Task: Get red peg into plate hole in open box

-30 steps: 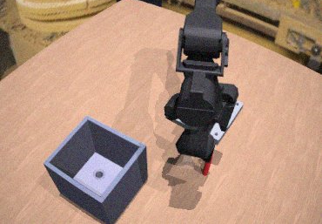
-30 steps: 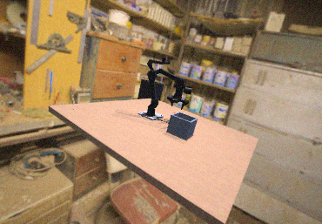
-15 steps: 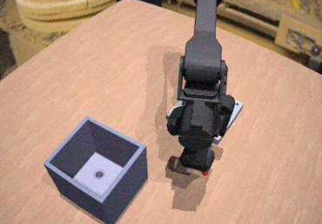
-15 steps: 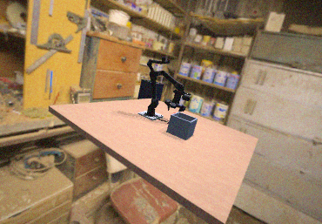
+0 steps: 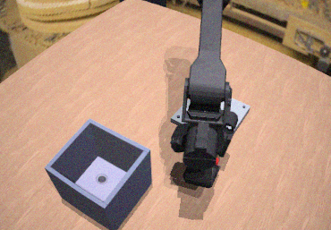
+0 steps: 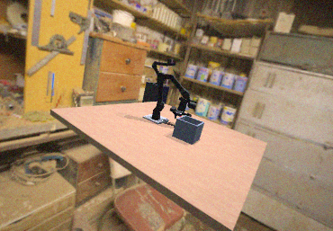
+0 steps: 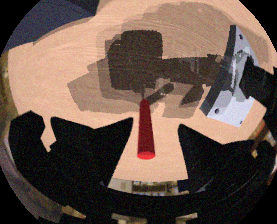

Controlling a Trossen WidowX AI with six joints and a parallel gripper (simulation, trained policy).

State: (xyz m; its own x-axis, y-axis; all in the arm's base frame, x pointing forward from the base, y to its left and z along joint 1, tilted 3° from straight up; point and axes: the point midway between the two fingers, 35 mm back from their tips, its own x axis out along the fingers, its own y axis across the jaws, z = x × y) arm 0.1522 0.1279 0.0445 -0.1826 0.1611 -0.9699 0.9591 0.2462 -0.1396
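Right now my gripper tip is 2 cm short of the red peg. From my gripper tip the other things lie so: light grey plate: 20 cm ahead, 17 cm to the right, 1 cm above.
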